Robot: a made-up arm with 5 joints.
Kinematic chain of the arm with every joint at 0, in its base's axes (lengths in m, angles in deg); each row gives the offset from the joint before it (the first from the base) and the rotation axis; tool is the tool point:
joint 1: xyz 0 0 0.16 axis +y
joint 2: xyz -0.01 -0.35 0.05 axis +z
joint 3: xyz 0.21 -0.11 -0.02 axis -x
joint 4: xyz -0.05 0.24 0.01 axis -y
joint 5: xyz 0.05 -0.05 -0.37 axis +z
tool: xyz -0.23 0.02 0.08
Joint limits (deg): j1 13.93..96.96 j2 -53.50..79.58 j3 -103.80..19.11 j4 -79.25..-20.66 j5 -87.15..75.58
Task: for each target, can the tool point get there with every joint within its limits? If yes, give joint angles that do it. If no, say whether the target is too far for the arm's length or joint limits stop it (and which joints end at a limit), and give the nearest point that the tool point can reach.
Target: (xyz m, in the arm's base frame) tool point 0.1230 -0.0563 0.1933
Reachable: yes | joints 65.96 -30.95 -27.06 -55.61 -50.19
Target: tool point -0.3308 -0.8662 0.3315
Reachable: no: joint limits stop it (at a limit: joint 1, joint 3, joint 4) | nearest point -0.1457 -0.6168 0.3708 | short by 0.313 m
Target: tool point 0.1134 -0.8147 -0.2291
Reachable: no: joint limits stop it (at a limit: joint 1, joint 3, joint 4) | nearest point 0.1733 -0.6041 -0.0618 | short by 0.276 m
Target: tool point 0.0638 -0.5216 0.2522
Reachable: yes | joints 70.83 47.59 -44.57 -64.72 36.90
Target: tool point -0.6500 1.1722 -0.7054
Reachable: no: too far | nearest point -0.1601 -0.0284 -0.0532 | short by 1.452 m
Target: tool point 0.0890 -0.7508 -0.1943
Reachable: no: joint limits stop it (at a limit: joint 1, joint 3, joint 4) | nearest point 0.1530 -0.5949 -0.0646 | short by 0.213 m
